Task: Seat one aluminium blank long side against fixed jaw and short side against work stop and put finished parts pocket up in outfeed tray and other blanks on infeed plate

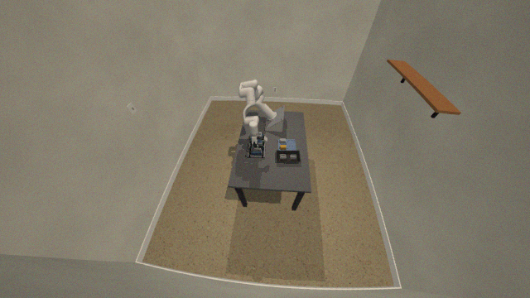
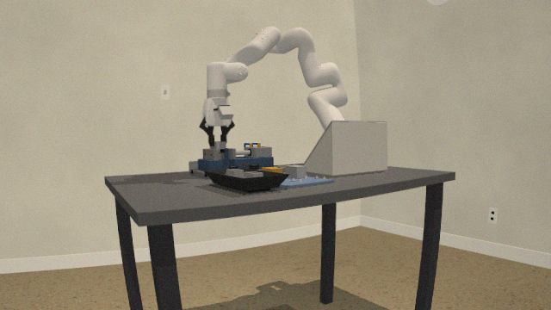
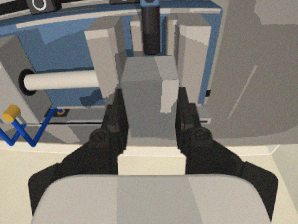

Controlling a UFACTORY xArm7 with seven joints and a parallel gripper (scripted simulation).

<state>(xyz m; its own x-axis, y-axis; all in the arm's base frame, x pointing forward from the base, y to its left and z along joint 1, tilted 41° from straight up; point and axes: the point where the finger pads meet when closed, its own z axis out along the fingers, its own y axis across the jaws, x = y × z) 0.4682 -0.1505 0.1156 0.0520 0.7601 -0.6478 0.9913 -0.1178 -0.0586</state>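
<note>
The grey aluminium blank lies 2 cm below my hand. Round my hand: brass blank (3 cm behind, 29 cm to the left, 10 cm below); black work stop rod (5 cm to the left, 4 cm below); blue vise (7 cm behind, 1 cm to the left, 9 cm below).
</note>
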